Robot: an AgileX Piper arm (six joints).
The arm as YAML. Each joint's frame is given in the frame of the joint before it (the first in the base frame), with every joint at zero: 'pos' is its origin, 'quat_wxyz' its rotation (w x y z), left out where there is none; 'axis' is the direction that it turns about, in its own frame. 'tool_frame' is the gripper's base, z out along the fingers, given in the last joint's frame.
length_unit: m
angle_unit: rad
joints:
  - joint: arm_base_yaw
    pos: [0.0, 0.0, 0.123]
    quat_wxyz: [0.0, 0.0, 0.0, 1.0]
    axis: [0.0, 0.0, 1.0]
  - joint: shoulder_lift
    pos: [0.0, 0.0, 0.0]
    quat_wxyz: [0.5, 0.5, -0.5, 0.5]
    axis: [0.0, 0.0, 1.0]
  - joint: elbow
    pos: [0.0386, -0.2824, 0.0]
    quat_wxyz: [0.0, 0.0, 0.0, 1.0]
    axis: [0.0, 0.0, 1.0]
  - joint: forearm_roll
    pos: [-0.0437, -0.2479, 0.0]
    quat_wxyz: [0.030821, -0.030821, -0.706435, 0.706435]
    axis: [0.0, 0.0, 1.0]
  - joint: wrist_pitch
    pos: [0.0, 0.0, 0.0]
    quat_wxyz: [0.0, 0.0, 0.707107, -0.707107]
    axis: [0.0, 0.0, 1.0]
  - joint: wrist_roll
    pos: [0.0, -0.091, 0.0]
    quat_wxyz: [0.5, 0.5, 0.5, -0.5]
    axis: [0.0, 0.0, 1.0]
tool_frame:
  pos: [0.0, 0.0, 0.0]
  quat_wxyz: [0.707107, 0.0, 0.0, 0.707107]
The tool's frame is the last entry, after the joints.
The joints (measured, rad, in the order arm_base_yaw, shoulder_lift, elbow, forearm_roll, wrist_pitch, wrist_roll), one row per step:
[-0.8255 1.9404 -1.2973 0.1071 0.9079 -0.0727]
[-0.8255 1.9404 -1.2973 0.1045 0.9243 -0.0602]
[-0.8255 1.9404 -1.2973 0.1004 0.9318 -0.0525]
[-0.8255 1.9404 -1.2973 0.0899 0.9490 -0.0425]
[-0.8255 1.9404 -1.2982 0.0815 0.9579 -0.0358]
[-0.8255 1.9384 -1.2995 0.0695 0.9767 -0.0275]
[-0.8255 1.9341 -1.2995 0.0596 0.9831 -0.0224]
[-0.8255 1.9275 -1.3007 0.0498 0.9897 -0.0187]
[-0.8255 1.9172 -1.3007 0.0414 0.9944 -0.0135]
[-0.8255 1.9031 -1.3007 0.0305 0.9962 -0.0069]
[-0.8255 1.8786 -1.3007 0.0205 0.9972 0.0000]
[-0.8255 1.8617 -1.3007 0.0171 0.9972 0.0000]
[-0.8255 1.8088 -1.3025 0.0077 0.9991 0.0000]
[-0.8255 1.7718 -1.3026 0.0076 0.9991 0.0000]
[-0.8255 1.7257 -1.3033 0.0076 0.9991 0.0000]
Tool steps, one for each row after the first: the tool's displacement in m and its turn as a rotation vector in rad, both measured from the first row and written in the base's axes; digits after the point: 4 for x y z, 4 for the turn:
[-0.0011 0.0010 -0.0002 0.0127 0.0118 -0.0095]
[-0.0017 0.0014 -0.0002 0.0170 0.0190 -0.0144]
[-0.0033 0.0021 -0.0004 0.0252 0.0366 -0.0175]
[-0.0042 0.0022 -0.0003 0.0270 0.0469 -0.0192]
[-0.0059 0.0028 0.0006 0.0325 0.0644 -0.0200]
[-0.0069 0.0029 0.0021 0.0287 0.0719 -0.0198]
[-0.0079 0.0029 0.0047 0.0223 0.0770 -0.0185]
[-0.0091 0.0032 0.0084 0.0137 0.0783 -0.0195]
[-0.0103 0.0033 0.0135 -0.0013 0.0766 -0.0212]
[-0.0120 0.0040 0.0224 -0.0238 0.0666 -0.0241]
[-0.0130 0.0047 0.0285 -0.0382 0.0572 -0.0231]
[-0.0165 0.0074 0.0478 -0.0825 0.0270 -0.0209]
[-0.0190 0.0101 0.0610 -0.1096 0.0016 -0.0223]
[-0.0225 0.0139 0.0773 -0.1436 -0.0305 -0.0240]

